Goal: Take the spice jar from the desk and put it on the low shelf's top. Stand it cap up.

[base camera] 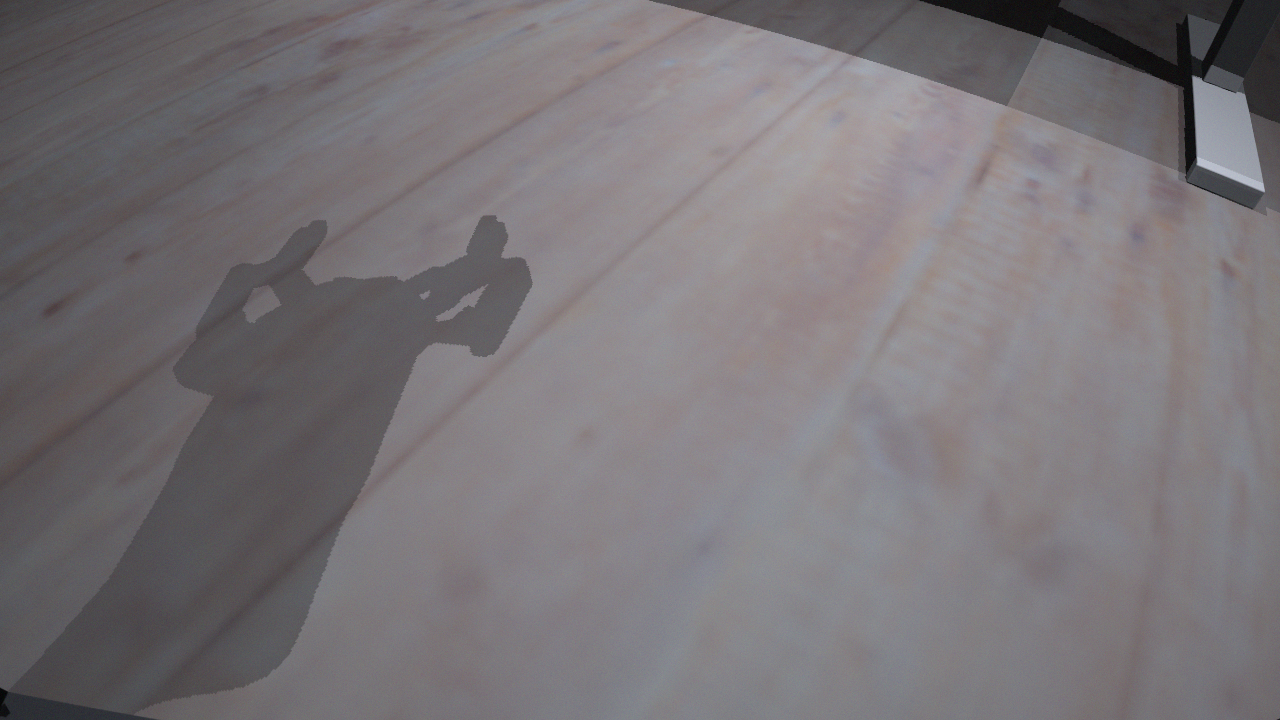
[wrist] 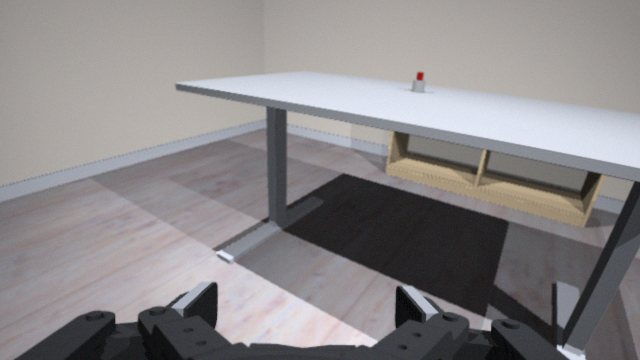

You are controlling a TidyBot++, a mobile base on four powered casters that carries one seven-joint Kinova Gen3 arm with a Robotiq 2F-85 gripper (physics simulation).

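Places are measured from the arm's base along level axes (x ahead, y left, z up), in millimetres.
Pixels of known places: gripper, fingertip midpoint: (wrist: 306, 304).
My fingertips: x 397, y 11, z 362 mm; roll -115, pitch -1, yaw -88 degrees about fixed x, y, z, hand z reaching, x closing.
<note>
Ahead of a thing's pixels: the offset from my fingertips to its top centre. "*": to the spot under its first point. Level surfaces: height alone.
The spice jar @[dx +1080, dy -330, dz +30 mm] (wrist: 419, 82), a small pale jar with a red cap, stands cap up on the white desk @[dz -38 mm] (wrist: 300, 90) in the wrist view, right of centre and toward the desk's far side. The low shelf @[dz -679 mm] (wrist: 530, 200), light wood with two open compartments, shows beyond and beneath the desk; its top is hidden behind the desk top. My gripper (wrist: 306, 304) is open and empty, in front of the desk and apart from the jar. In the base camera view neither jar nor shelf shows; a foot of the desk (base camera: 1226, 134) is at the upper right.
The desk's left leg @[* dx +1237, dy +205, dz -438 mm] (wrist: 277, 170) and right leg @[* dx +578, dy -802, dz -414 mm] (wrist: 607, 270) reach the floor on long feet. A dark shadow lies beneath the desk. Walls (wrist: 130, 65) stand behind and to the left. The arm's shadow falls on the wooden floor @[dz -758 mm] (base camera: 760, 402) in the base camera view.
</note>
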